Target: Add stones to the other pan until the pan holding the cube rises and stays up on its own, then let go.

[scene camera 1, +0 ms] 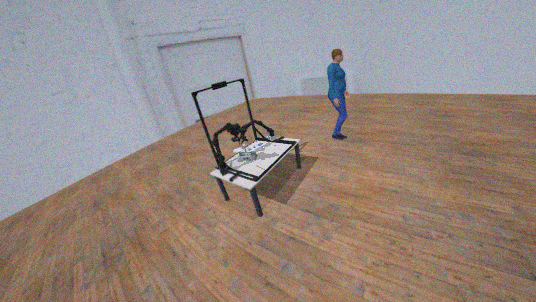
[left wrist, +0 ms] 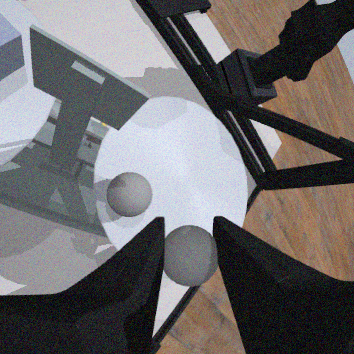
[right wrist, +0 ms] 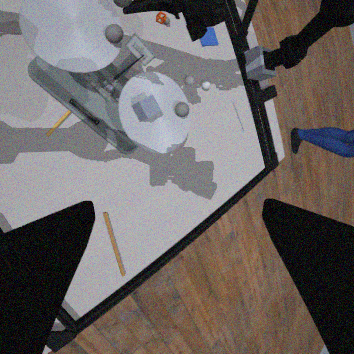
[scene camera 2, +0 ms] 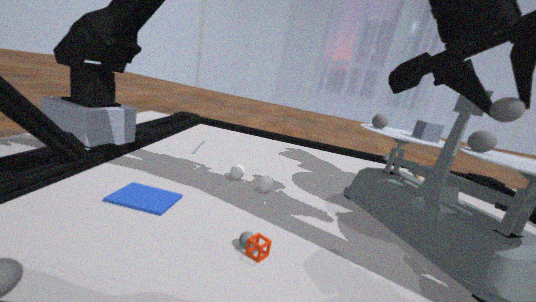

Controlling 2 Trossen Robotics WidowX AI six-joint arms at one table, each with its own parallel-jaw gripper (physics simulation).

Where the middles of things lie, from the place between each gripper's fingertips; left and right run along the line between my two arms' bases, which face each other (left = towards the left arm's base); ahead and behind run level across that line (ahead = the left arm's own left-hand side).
The grey balance scale [left wrist: 53, 174] is 27 cm below my right hand, 15 cm behind it and 11 cm to the left of it. Also, from my right hand: blue flat pad [scene camera 2: 136, 196]: 52 cm to the left, 39 cm below, 29 cm behind.
Right now my left hand is 80 mm short of the grey balance scale and 90 mm above it. Round my left hand: blue flat pad: 70 mm behind, 410 mm to the left, 210 mm below.
